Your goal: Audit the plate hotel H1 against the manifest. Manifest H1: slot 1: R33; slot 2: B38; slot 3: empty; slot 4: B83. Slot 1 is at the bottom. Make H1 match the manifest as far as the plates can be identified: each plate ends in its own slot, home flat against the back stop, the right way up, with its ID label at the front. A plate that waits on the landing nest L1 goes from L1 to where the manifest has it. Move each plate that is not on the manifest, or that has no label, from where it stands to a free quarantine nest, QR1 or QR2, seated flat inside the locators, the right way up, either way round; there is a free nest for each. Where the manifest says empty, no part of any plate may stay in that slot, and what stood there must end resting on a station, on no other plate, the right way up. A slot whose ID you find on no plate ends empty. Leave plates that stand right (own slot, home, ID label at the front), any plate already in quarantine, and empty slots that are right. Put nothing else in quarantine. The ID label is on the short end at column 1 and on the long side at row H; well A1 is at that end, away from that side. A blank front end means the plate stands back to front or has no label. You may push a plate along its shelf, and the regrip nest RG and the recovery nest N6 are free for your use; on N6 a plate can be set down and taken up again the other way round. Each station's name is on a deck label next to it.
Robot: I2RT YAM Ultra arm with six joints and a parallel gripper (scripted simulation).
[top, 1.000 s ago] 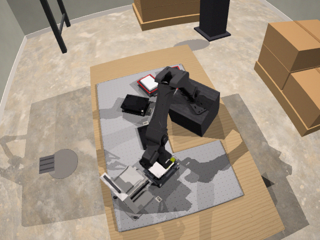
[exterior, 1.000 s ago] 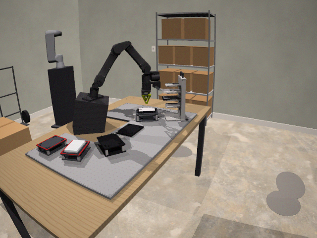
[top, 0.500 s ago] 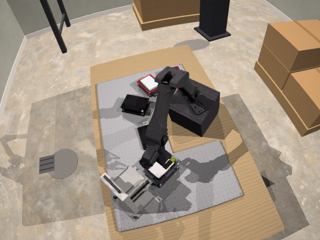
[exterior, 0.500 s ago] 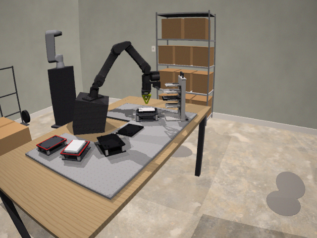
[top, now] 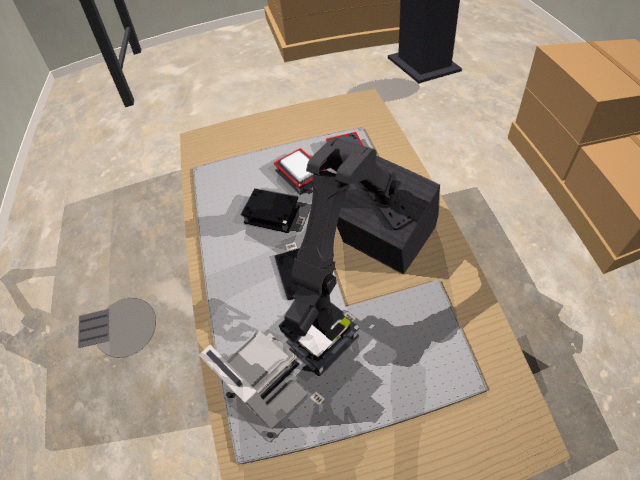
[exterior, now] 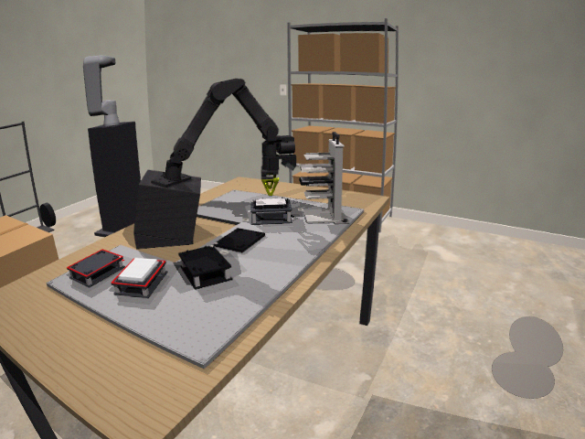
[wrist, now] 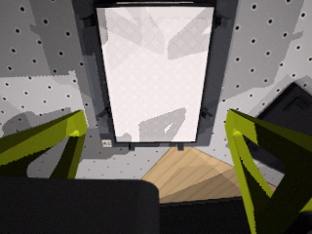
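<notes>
My hand is 70 mm above the regrip nest. From my hand the other things lie so: RG deck label: 100 mm behind, 40 mm to the right, 120 mm below; then H1 deck label: 90 mm ahead, 140 mm to the left, 120 mm below; then dark well plate: 170 mm ahead, 70 mm to the left, 40 mm above.
</notes>
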